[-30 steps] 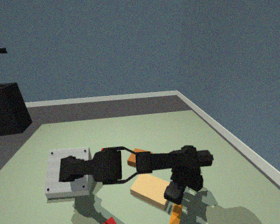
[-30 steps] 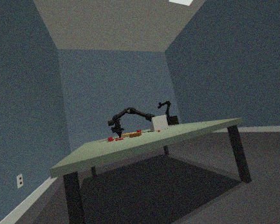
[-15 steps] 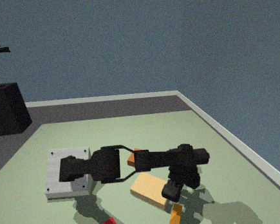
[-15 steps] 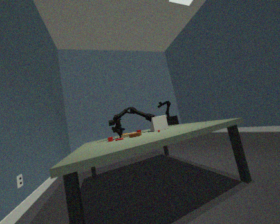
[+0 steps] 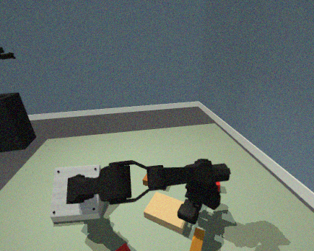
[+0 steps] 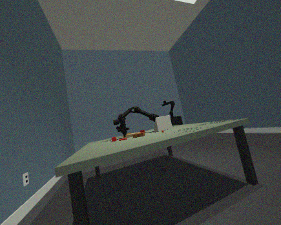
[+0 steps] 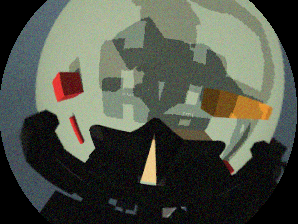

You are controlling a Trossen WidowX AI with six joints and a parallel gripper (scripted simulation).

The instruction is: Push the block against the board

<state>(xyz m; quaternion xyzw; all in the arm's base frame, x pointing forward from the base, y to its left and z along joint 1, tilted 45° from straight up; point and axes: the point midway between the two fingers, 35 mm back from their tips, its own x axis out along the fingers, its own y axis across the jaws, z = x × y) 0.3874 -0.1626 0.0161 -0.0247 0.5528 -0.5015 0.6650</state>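
Right now the tan block is 90 mm behind my gripper tip, 30 mm to the left of it and 10 mm above it. From my gripper tip the other things lie so: thin red strip (70 mm ahead, 200 mm to the left); then orange board (70 mm behind, 160 mm to the right, 10 mm above).
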